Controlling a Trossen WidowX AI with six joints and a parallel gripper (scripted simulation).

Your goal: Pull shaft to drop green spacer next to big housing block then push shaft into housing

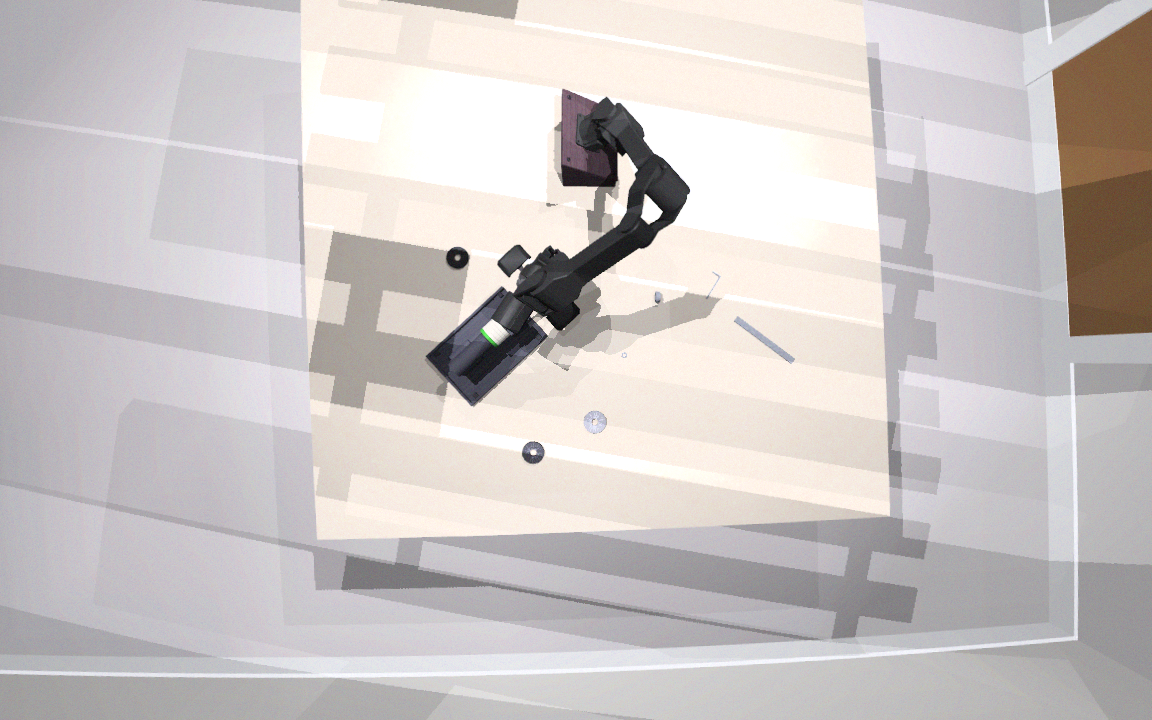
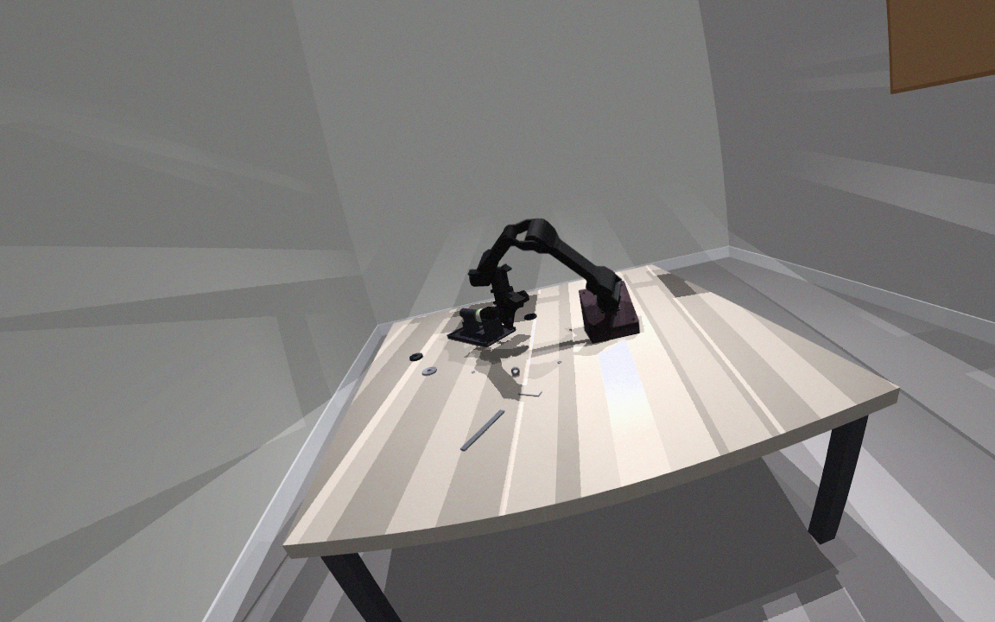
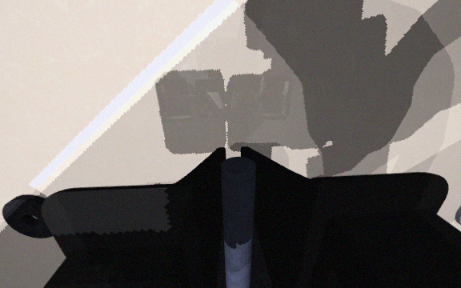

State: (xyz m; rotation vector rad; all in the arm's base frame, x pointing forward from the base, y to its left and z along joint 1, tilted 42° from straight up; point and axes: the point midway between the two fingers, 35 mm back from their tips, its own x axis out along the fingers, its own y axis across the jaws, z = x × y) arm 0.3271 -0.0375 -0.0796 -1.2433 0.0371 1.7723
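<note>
My gripper tip is 5 cm short of the grey shaft, 4 cm to the left of it and 3 cm below it. The rest, counted from my gripper tip: green spacer: 10 cm ahead, 10 cm to the right, 3 cm above; grey metal bar: 7 cm ahead, 50 cm to the left, 4 cm below; white spacer: 9 cm ahead, 8 cm to the right, 3 cm above.
</note>
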